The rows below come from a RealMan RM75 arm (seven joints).
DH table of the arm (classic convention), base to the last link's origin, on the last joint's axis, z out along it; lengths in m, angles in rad. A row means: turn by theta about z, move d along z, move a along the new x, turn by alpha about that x. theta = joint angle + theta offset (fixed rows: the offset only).
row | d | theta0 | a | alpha
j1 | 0.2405 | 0 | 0 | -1.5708
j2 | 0 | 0 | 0 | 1.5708
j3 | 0.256 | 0 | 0 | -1.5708
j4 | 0 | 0 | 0 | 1.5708
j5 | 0.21 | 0 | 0 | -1.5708
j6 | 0 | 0 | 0 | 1.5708
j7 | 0.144 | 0 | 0 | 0
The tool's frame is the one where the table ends.
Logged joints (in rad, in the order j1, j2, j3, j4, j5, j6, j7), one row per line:
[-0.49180, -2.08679, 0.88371, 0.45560, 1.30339, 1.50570, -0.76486]
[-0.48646, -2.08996, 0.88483, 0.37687, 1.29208, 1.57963, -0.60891]
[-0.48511, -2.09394, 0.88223, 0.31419, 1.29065, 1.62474, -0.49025]
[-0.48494, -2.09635, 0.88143, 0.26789, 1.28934, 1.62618, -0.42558]
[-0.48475, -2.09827, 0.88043, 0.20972, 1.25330, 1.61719, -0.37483]
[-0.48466, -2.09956, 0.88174, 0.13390, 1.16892, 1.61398, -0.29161]
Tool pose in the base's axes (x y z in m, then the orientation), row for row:
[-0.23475, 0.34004, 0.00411, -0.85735, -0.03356, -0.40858, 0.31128]
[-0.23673, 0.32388, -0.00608, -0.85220, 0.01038, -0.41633, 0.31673]
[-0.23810, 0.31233, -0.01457, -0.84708, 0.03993, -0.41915, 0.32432]
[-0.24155, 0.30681, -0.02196, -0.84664, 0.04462, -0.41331, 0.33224]
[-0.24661, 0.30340, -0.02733, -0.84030, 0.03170, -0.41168, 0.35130]
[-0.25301, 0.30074, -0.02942, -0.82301, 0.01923, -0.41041, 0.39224]
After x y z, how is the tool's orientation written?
As a quaternion, x y z w.
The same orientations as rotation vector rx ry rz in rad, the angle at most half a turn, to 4 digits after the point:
[-2.2631, -0.0886, -1.0785]
[-2.2435, 0.0273, -1.0960]
[-2.2217, 0.1047, -1.0993]
[-2.2120, 0.1166, -1.0798]
[-2.1753, 0.0821, -1.0657]
[-2.0896, 0.0488, -1.0420]

